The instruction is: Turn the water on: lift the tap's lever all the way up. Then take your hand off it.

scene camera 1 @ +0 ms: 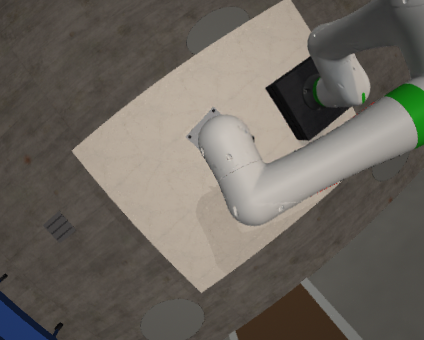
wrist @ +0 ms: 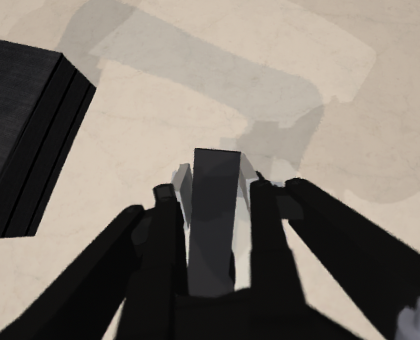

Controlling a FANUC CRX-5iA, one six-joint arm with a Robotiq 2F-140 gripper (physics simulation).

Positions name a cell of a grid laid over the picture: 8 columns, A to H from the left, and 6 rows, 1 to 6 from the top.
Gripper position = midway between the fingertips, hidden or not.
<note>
In view: the gripper (wrist: E4) and a tap lever (wrist: E5).
</note>
